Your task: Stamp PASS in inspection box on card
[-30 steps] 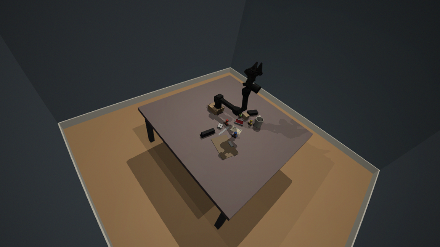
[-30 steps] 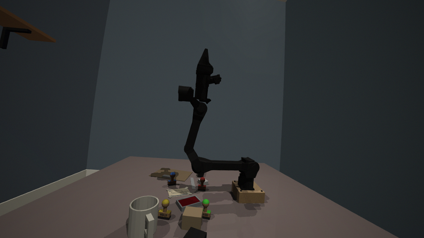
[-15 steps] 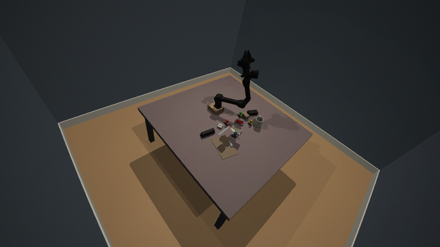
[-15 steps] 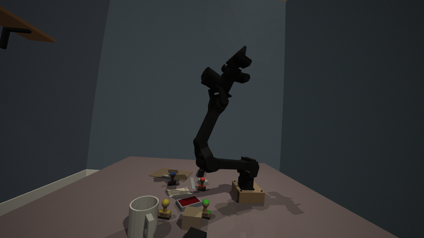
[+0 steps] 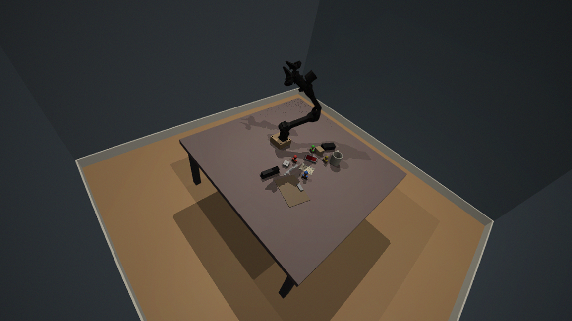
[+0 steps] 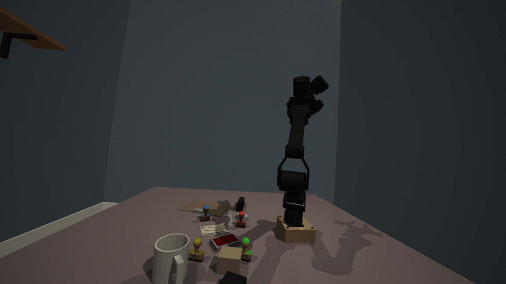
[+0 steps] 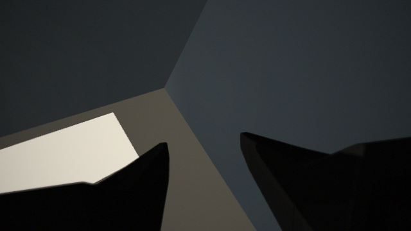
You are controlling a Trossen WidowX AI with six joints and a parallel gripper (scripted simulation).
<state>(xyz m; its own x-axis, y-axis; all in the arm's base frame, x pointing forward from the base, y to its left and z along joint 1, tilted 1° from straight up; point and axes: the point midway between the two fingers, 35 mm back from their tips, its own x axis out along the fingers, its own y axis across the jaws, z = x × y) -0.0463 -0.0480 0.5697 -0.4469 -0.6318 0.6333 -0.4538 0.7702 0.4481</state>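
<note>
Right now the green-knobbed PASS stamp is 26 cm ahead of my gripper tip, 21 cm to the left of it and 62 cm below it. Round my gripper tip: red-knobbed stamp (27 cm ahead, 62 cm below); grey strip (32 cm ahead, 8 cm to the right, 64 cm below); dark red ink pad (33 cm ahead, 13 cm to the left, 64 cm below).
</note>
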